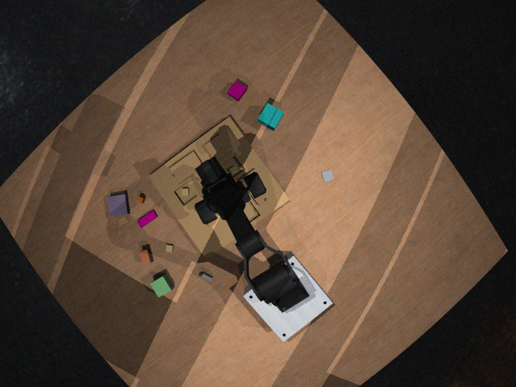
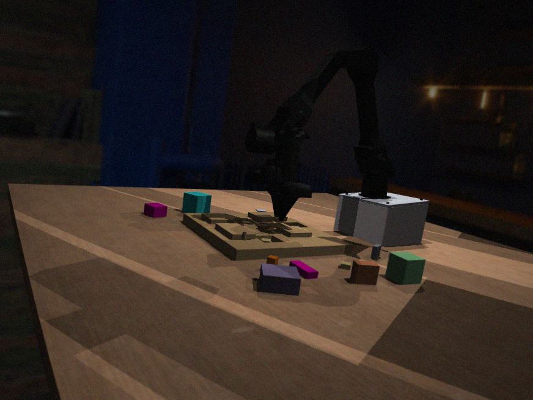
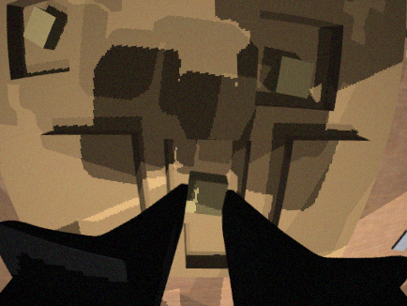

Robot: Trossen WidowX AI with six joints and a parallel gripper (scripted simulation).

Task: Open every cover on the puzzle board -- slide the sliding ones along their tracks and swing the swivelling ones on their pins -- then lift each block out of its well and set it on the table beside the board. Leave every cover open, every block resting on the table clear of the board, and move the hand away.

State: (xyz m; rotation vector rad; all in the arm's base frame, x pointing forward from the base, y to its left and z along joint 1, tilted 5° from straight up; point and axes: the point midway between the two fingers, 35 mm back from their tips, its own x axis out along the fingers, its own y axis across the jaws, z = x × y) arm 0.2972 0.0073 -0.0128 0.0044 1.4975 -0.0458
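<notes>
My gripper tip is 6 cm short of the tan puzzle board, 2 cm above it and 1 cm to the right of it. Also, from my gripper tip: orange block (24 cm to the left, 13 cm ahead, 3 cm below); then teal cube (21 cm to the right, 15 cm ahead, 1 cm below); then magenta bar (26 cm to the left, 8 cm ahead, 3 cm below).
</notes>
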